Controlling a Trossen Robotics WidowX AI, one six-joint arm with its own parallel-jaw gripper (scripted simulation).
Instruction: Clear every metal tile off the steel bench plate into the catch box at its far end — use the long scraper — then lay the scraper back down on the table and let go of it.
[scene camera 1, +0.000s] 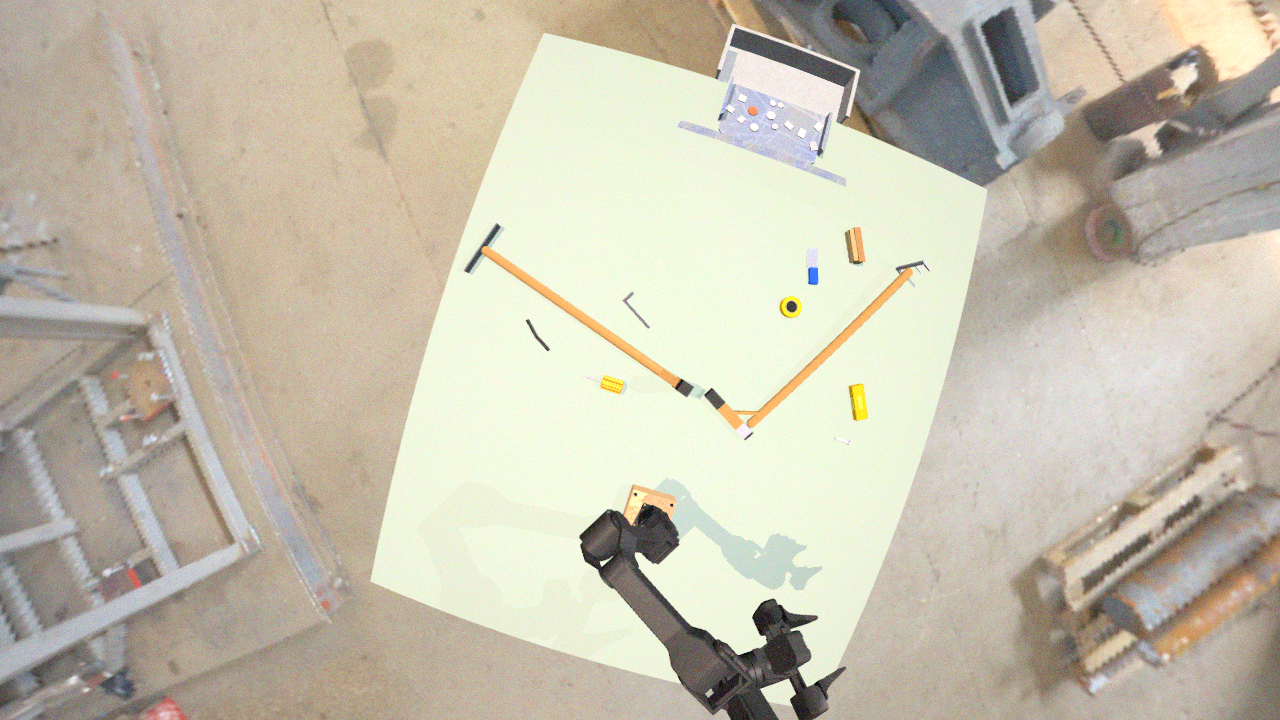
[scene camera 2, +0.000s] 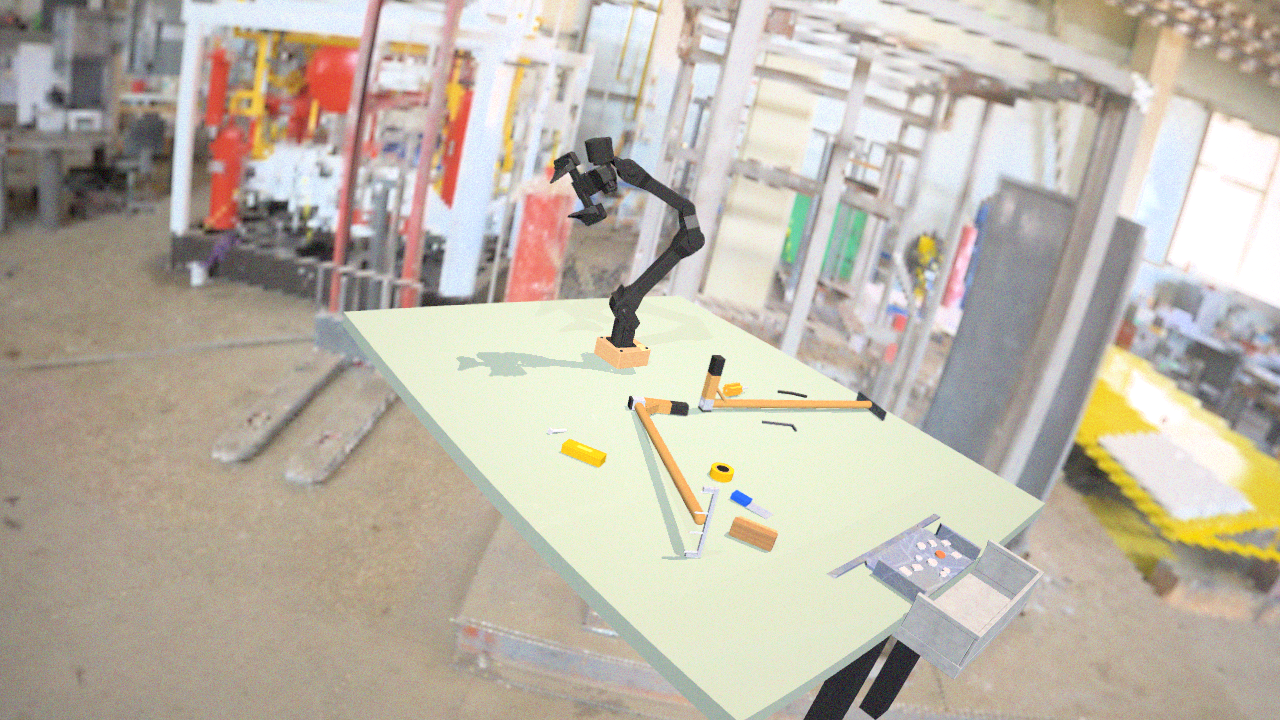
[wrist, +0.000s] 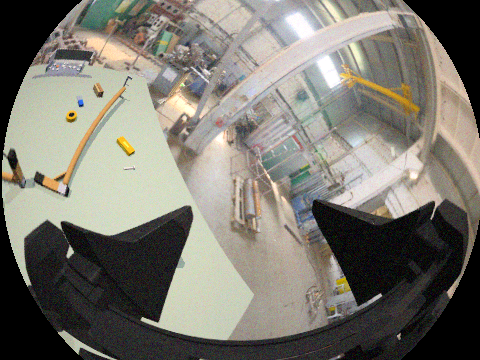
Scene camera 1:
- my gripper: 830, 642
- long scraper: 683, 387
